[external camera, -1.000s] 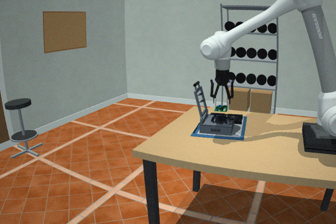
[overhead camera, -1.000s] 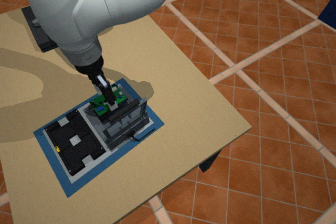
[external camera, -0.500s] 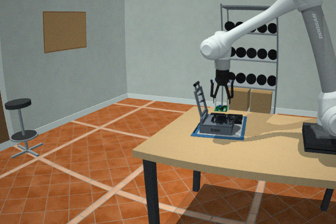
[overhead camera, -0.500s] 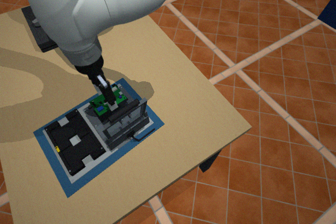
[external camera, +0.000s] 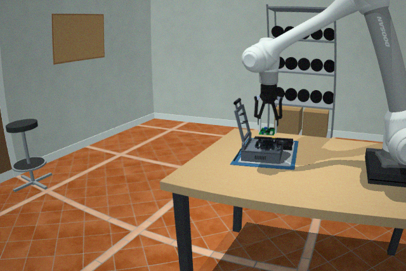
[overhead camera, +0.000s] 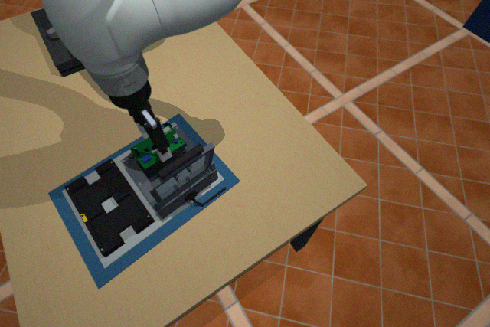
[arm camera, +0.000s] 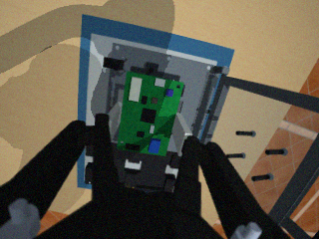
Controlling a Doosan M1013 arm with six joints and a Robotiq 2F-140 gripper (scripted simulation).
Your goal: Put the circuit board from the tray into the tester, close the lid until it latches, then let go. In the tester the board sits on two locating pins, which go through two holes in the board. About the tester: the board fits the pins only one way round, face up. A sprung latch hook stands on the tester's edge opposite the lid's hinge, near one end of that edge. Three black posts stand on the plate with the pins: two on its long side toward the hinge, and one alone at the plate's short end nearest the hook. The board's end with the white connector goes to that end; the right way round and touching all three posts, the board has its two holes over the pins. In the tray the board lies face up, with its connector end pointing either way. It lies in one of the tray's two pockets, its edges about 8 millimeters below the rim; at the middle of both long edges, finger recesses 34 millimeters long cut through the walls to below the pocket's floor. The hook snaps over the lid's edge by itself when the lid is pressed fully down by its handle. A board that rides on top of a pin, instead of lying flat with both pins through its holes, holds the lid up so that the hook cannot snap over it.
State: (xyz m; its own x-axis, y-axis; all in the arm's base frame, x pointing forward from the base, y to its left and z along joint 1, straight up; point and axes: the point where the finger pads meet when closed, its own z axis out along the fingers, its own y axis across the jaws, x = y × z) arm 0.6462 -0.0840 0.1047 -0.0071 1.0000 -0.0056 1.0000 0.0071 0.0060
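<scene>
The pin plate is 80 mm below my hand, 10 mm to the left of it and 10 mm ahead of it. From my hand the other things lie so: latch hook 70 mm below, 60 mm to the left, 60 mm behind; then lid 130 mm ahead, 30 mm above.
</scene>
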